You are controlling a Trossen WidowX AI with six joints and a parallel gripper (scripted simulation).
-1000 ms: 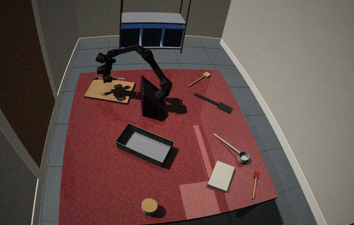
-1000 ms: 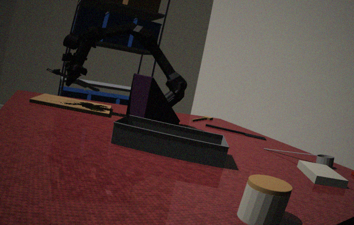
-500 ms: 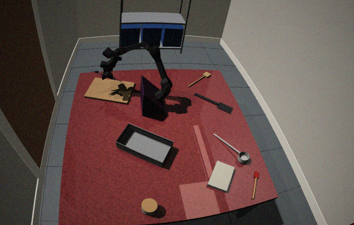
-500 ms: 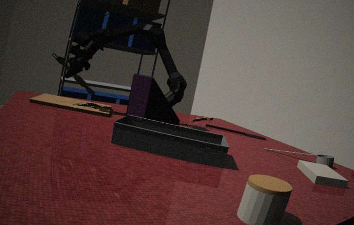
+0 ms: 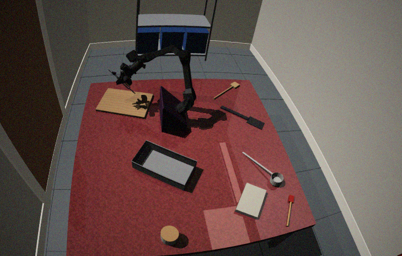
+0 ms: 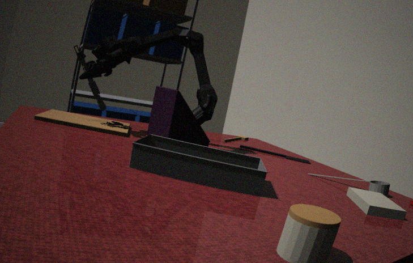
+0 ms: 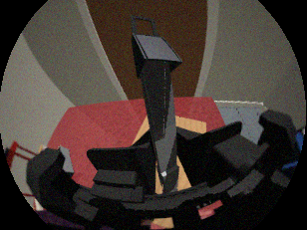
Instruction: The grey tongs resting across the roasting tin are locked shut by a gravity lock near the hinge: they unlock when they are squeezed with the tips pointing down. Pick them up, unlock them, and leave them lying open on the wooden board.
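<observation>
My gripper tip is now 50 mm to the right of the wooden board and 160 mm above it. Also, from my gripper tip: lidded canister: 960 mm ahead, 190 mm to the left, 130 mm below; roasting tin: 560 mm ahead, 240 mm to the left, 140 mm below; black spatula: 240 mm ahead, 840 mm to the left, 160 mm below.
</observation>
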